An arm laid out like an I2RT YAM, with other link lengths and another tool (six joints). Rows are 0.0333 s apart.
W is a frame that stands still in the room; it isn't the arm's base.
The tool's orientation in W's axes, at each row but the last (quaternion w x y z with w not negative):
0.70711, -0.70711, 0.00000, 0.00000
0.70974, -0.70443, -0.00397, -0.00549
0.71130, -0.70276, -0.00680, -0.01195
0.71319, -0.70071, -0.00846, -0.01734
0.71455, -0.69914, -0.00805, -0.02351
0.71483, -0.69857, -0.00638, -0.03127
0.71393, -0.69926, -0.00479, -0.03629
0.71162, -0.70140, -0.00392, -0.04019
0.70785, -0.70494, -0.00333, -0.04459
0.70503, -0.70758, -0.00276, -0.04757
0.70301, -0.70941, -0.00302, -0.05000
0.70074, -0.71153, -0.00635, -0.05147
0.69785, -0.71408, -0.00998, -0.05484
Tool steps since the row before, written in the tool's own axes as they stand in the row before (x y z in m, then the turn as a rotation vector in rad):
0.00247, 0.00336, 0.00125, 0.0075, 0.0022, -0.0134
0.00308, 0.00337, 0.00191, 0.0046, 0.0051, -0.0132
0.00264, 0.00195, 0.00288, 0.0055, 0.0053, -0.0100
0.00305, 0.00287, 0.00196, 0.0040, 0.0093, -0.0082
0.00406, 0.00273, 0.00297, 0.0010, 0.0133, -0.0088
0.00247, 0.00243, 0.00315, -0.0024, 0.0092, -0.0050
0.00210, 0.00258, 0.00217, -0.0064, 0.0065, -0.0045
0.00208, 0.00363, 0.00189, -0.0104, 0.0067, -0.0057
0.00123, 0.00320, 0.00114, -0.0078, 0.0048, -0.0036
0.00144, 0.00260, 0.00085, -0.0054, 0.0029, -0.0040
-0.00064, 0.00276, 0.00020, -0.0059, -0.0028, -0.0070
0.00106, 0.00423, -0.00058, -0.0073, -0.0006, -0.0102
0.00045, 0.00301, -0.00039, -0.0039, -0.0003, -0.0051
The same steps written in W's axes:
0.00247, 0.00125, -0.00336, 0.0075, -0.0134, -0.0022
0.00313, 0.00193, -0.00331, 0.0046, -0.0132, -0.0051
0.00271, 0.00288, -0.00184, 0.0056, -0.0100, -0.0053
0.00318, 0.00197, -0.00272, 0.0042, -0.0081, -0.0093
0.00424, 0.00294, -0.00248, 0.0014, -0.0085, -0.0134
0.00270, 0.00311, -0.00222, -0.0021, -0.0047, -0.0094
0.00234, 0.00212, -0.00241, -0.0062, -0.0041, -0.0070
0.00240, 0.00183, -0.00346, -0.0102, -0.0051, -0.0074
0.00151, 0.00107, -0.00310, -0.0077, -0.0031, -0.0053
0.00167, 0.00074, -0.00249, -0.0054, -0.0037, -0.0033
-0.00042, 0.00021, -0.00280, -0.0065, -0.0066, 0.0024
0.00136, -0.00072, -0.00412, -0.0080, -0.0097, 0.0001
0.00070, -0.00049, -0.00295, -0.0042, -0.0048, 0.0000

